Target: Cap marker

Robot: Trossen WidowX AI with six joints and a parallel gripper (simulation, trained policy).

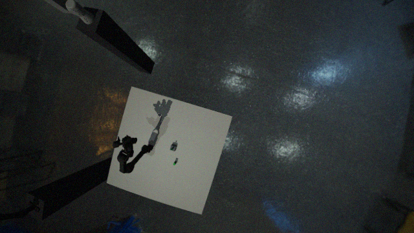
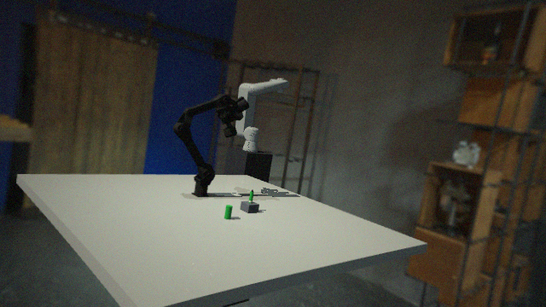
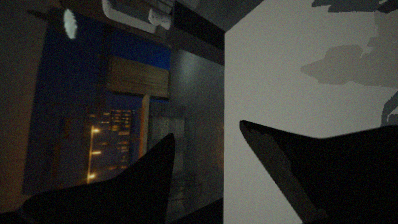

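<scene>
Now: gripper tip 49 cm short of the green cap, 32 cm above it and 25 cm to the left of it. From my gripper tip the other things lie so: holder block (42 cm ahead, 33 cm below, 8 cm to the right).
</scene>
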